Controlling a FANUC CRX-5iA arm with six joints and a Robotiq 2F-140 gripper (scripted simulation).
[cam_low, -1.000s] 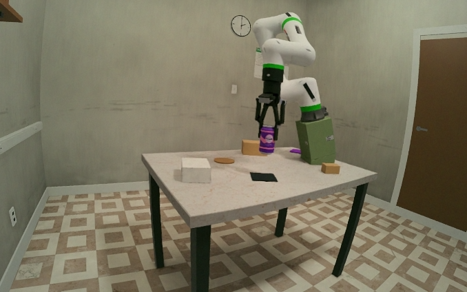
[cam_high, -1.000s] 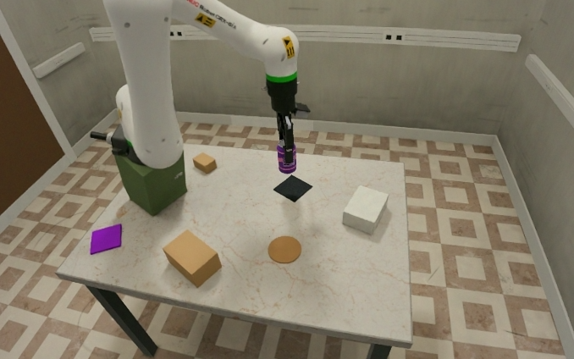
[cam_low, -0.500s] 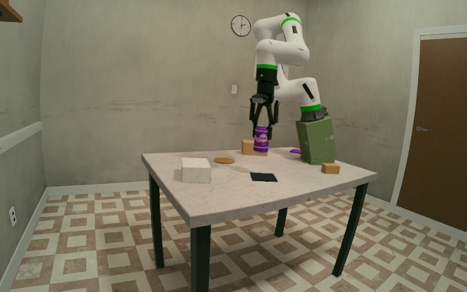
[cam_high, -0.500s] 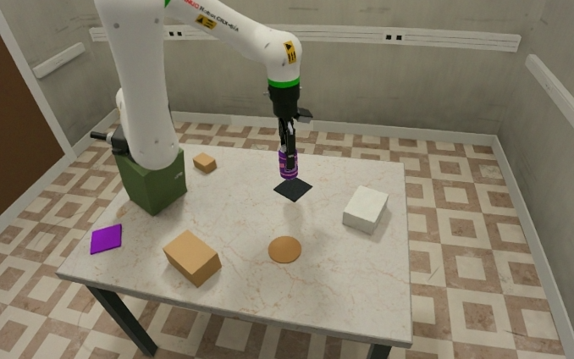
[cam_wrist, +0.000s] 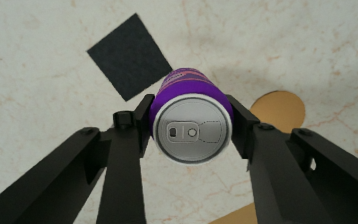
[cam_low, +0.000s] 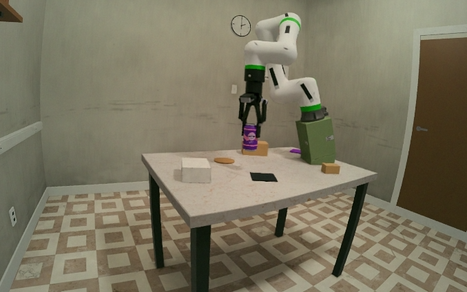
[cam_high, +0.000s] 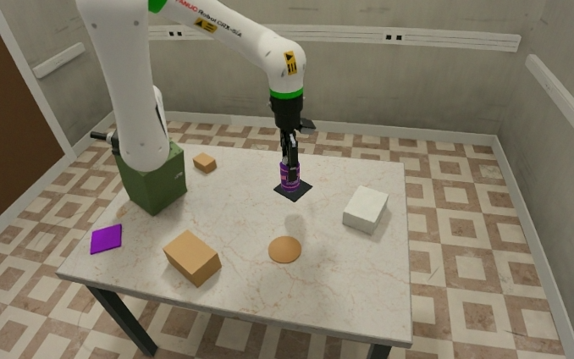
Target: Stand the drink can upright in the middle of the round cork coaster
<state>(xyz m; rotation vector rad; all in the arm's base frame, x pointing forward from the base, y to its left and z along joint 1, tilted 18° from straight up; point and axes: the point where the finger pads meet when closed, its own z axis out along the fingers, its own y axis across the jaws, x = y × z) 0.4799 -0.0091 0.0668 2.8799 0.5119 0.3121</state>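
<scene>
My hand is 19 cm to the left of the round cork coaster, 19 cm above it and 1 cm past it. From my hand the other things lie so: drink can 3 cm below; then white block 26 cm ahead, 16 cm below, 3 cm to the right; then black square coaster 19 cm below, 10 cm to the left.
</scene>
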